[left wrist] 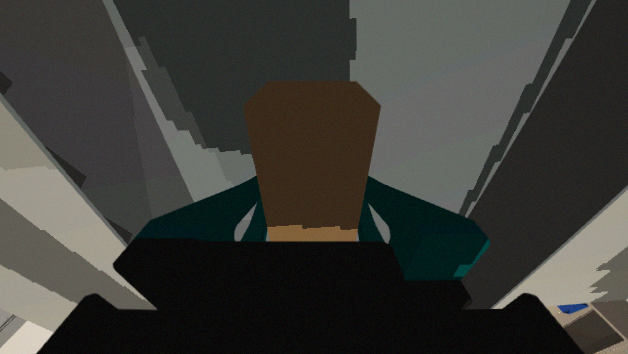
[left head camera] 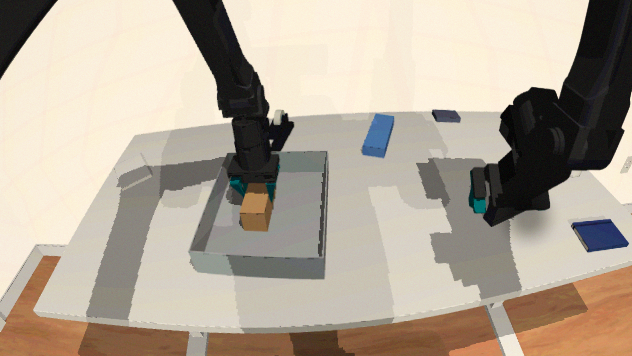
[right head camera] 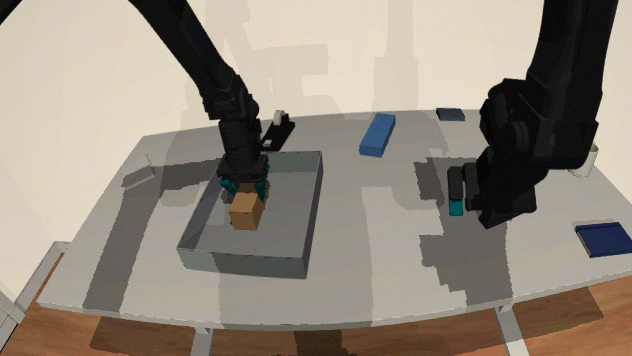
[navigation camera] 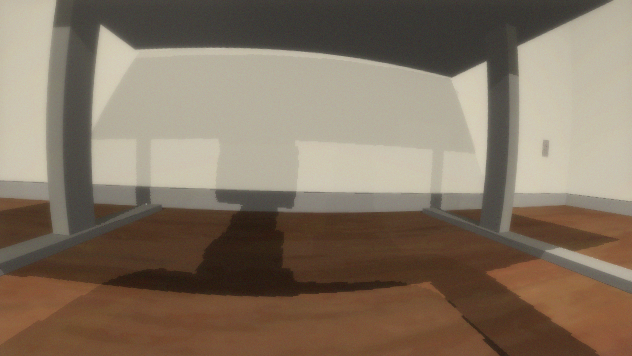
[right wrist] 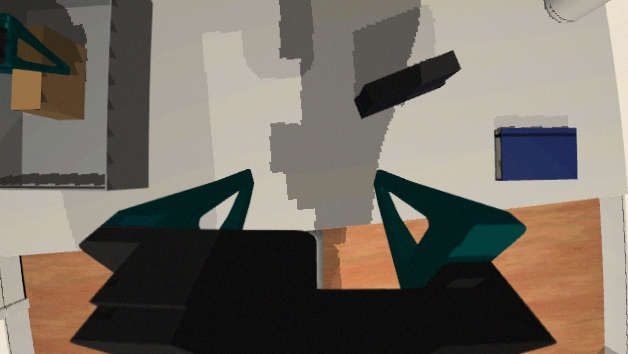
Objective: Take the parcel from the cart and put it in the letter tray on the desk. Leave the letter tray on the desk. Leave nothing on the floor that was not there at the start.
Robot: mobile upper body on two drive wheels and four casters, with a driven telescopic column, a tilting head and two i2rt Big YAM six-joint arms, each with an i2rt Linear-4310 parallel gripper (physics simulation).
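Places are measured from the left arm's base along level axes (x left, y back, z up), in centimetres.
Where they show: left gripper, fingertip midpoint: [left wrist: 312, 177] [left head camera: 259, 200] [right head camera: 251, 199] [right wrist: 55, 71]; right gripper, fingertip midpoint: [left head camera: 493, 201] [right head camera: 478, 202] [right wrist: 313, 176].
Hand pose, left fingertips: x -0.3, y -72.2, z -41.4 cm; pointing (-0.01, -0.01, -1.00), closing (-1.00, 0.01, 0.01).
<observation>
Things, the pixels of their centre, and the offset from my left fingertips. Level surfaces: height alone.
- orange-brown box, body centre: [left wrist: 312, 194] [left head camera: 258, 201] [right head camera: 249, 201] [right wrist: 51, 76] dz +0.4, dx +0.0, dy +1.1 cm
- grey letter tray, body centre: [left wrist: 343, 217] [left head camera: 266, 207] [right head camera: 256, 206] [right wrist: 60, 86] dz +0.7, dx -2.2, dy +3.0 cm
- desk, surface height: dz -2.5 cm
- blue box, body centre: [right head camera: 379, 133] [left head camera: 379, 134] dz -1.0, dx -29.2, dy -30.5 cm
- dark flat item, body centre: [right head camera: 450, 114] [left head camera: 446, 115] dz -1.6, dx -54.3, dy -45.2 cm
- tape dispenser, body centre: [left head camera: 275, 127] [right head camera: 275, 127] dz +1.0, dx +0.9, dy -31.6 cm
- blue book, body centre: [right head camera: 605, 239] [left head camera: 599, 234] [right wrist: 535, 154] dz -1.9, dx -83.2, dy +13.4 cm
- white cup, body centre: [right head camera: 584, 155] dz +2.3, dx -91.4, dy -15.6 cm
The parcel, an orange-brown box [left head camera: 256, 212] [right head camera: 246, 212] [left wrist: 312, 155] [right wrist: 62, 80], is within the walls of the grey letter tray [left head camera: 265, 266] [right head camera: 245, 265] [right wrist: 129, 100] on the desk [left head camera: 165, 300] [right head camera: 165, 300] [right wrist: 180, 210]. My left gripper [left head camera: 255, 190] [right head camera: 245, 189] [left wrist: 312, 177] points down into the tray and is shut on the parcel. Whether the parcel touches the tray floor is hard to tell. My right gripper [right wrist: 313, 176] is open and empty over the desk's near edge, to the right of the tray. The cart cannot be made out in these views.
A blue box [left head camera: 378, 135] [right head camera: 377, 135] and a dark flat item [left head camera: 446, 116] [right head camera: 450, 114] lie at the back. A tape dispenser [right head camera: 279, 132] stands behind the tray. A blue book [left head camera: 600, 235] [right head camera: 604, 240] [right wrist: 539, 154] and a white cup [right head camera: 586, 162] are at the right.
</observation>
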